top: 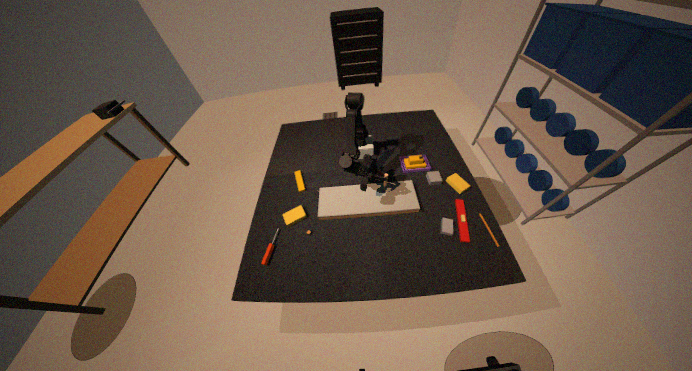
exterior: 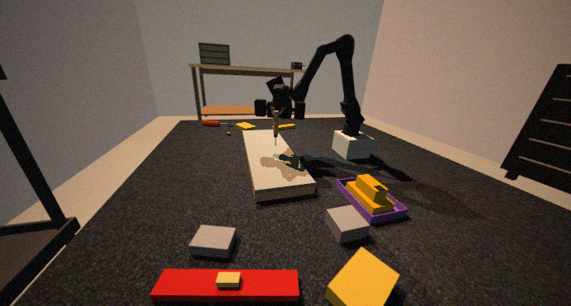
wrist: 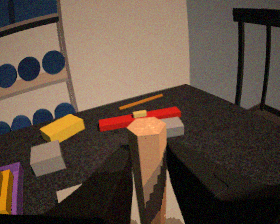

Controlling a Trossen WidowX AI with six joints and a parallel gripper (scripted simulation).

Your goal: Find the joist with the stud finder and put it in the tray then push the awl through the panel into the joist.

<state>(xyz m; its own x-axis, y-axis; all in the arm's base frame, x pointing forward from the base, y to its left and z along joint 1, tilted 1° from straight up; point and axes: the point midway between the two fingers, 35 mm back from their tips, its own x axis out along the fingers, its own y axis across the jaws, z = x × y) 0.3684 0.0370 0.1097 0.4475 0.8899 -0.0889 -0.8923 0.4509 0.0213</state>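
My gripper tip is 6 cm above the awl. From my gripper tip the other things lie so: purple tray: 21 cm behind, 24 cm to the left, 19 cm below; stud finder: 21 cm behind, 26 cm to the left, 15 cm below; square indicator window: 21 cm behind, 27 cm to the left, 14 cm below.
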